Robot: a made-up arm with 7 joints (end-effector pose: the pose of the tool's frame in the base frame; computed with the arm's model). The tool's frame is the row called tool. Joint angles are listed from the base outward.
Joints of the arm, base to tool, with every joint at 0 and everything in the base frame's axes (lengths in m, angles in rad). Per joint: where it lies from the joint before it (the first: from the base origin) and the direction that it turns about. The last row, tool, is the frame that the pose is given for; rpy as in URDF.
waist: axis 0 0 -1 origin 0 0 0.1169
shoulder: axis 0 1 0 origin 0 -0.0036 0.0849
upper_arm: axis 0 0 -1 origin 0 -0.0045 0.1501
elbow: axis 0 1 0 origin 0 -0.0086 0.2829
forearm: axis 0 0 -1 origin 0 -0.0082 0.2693
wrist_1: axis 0 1 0 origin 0 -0.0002 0.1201
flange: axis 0 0 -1 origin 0 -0.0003 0.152
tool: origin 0 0 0 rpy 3.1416 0 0
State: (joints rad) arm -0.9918 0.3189 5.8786 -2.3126 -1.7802 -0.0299 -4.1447
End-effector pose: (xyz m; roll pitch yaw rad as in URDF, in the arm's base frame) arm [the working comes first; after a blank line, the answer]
Working (the frame after each row of the table, in the pose's form):
after waist: 0.0000 0.0000 0.1169 0.0000 0.0000 0.9918
after shoulder: 0.0030 -0.0020 0.2018 0.0000 0.3189 0.9918
after upper_arm: 0.0325 0.0350 0.3443 0.1292 0.2924 1.4154
after elbow: 0.0894 0.1076 0.6119 2.8615 -1.1080 -1.5117
after forearm: 0.0368 -0.1296 0.4953 -2.0153 0.0653 2.8586
after wrist_1: 0.0097 -0.2347 0.4440 -2.0133 0.0782 2.8857
after flange: -0.0202 -0.3690 0.3794 2.3661 -0.9299 -0.9043

-0.0202 -0.3690 0.3794 -0.7755 -0.9299 -0.9043
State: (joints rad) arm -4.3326 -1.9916 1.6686 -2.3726 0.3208 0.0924 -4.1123
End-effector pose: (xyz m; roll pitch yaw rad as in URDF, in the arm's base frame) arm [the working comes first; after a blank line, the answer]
Working (the frame after each row of the table, in the pose's form):
after waist: 0.0000 0.0000 0.1169 0.0000 0.0000 -1.9506
after shoulder: -0.0033 0.0013 0.2018 3.1416 -1.1500 1.1910
after upper_arm: 0.0433 0.1302 0.1405 1.9934 0.0892 2.8019
after elbow: 0.1385 0.3665 0.0171 1.1977 0.2218 0.3681
after forearm: 0.2484 0.1369 0.1054 1.1492 0.5181 0.2354
after wrist_1: 0.2975 0.0359 0.1479 1.1998 0.5538 0.3345
after flange: 0.3713 -0.0885 0.1946 -1.2344 0.3653 -2.4810

0.3713 -0.0885 0.1946 1.9072 0.3653 -2.4810
